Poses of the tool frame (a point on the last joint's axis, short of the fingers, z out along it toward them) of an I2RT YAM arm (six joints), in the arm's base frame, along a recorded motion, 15 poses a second.
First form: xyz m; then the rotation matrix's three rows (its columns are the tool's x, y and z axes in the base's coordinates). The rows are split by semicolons.
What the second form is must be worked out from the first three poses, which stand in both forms.
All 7 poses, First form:
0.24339, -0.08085, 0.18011; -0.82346, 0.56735, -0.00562; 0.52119, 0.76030, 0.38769; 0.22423, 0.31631, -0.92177
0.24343, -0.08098, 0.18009; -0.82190, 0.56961, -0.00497; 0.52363, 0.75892, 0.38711; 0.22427, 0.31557, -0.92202
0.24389, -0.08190, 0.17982; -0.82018, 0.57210, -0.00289; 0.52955, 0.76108, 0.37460; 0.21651, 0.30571, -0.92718
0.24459, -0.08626, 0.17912; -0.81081, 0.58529, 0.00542; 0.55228, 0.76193, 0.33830; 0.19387, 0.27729, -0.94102
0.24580, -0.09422, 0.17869; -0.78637, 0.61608, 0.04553; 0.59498, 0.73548, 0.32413; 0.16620, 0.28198, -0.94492
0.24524, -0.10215, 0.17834; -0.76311, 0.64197, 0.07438; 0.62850, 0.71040, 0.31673; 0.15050, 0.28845, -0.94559
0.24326, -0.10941, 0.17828; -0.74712, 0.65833, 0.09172; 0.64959, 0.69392, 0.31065; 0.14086, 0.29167, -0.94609
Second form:
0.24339, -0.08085, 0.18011, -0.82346, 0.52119, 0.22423, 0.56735, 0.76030, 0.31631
0.24343, -0.08098, 0.18009, -0.82190, 0.52363, 0.22427, 0.56961, 0.75892, 0.31557
0.24389, -0.08190, 0.17982, -0.82018, 0.52955, 0.21651, 0.57210, 0.76108, 0.30571
0.24459, -0.08626, 0.17912, -0.81081, 0.55228, 0.19387, 0.58529, 0.76193, 0.27729
0.24580, -0.09422, 0.17869, -0.78637, 0.59498, 0.16620, 0.61608, 0.73548, 0.28198
0.24524, -0.10215, 0.17834, -0.76311, 0.62850, 0.15050, 0.64197, 0.71040, 0.28845
0.24326, -0.10941, 0.17828, -0.74712, 0.64959, 0.14086, 0.65833, 0.69392, 0.29167

